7 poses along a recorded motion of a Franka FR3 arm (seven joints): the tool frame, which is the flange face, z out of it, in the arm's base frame.
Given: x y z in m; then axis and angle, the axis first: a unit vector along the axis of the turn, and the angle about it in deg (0 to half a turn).
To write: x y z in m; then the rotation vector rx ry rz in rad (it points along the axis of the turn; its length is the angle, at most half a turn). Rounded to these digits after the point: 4 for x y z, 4 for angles.
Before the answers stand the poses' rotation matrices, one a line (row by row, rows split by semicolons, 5 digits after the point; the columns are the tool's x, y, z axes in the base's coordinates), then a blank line. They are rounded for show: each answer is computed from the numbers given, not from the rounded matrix.
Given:
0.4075 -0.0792 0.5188 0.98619 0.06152 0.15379 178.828
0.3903 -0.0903 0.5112 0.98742 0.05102 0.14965 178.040
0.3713 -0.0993 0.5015 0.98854 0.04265 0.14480 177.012
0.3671 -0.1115 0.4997 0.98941 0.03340 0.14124 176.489
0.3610 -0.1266 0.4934 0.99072 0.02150 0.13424 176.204
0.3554 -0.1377 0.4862 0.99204 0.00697 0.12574 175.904
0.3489 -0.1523 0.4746 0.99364 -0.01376 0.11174 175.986
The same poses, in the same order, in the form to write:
0.94513 0.11818 0.30456; 0.12447 -0.99222 -0.00125; 0.30204 0.03909 -0.95249
0.95002 0.09561 0.29719; 0.10585 -0.99421 -0.01851; 0.29370 0.04904 -0.95464
0.95446 0.07672 0.28831; 0.09181 -0.99500 -0.03919; 0.28386 0.06387 -0.95673
0.95791 0.05738 0.28127; 0.07468 -0.99589 -0.05117; 0.27718 0.07002 -0.95826
0.96308 0.03367 0.26712; 0.05144 -0.99688 -0.05982; 0.26427 0.07136 -0.96181
0.96832 0.00483 0.24966; 0.02279 -0.99735 -0.06911; 0.24866 0.07261 -0.96587
0.97468 -0.03513 0.22082; -0.01949 -0.99717 -0.07263; 0.22275 0.06648 -0.97261

0.4075 -0.0792 0.5188 3.0780 0.1920 0.4800
0.3903 -0.0903 0.5112 3.0683 0.1585 0.4650
0.3713 -0.0993 0.5015 3.0540 0.1318 0.4474
0.3671 -0.1115 0.4997 3.0477 0.1029 0.4351
0.3610 -0.1266 0.4934 3.0468 0.0661 0.4128
0.3554 -0.1377 0.4862 3.0457 0.0214 0.3860
0.3489 -0.1523 0.4746 3.0520 -0.0423 0.3432

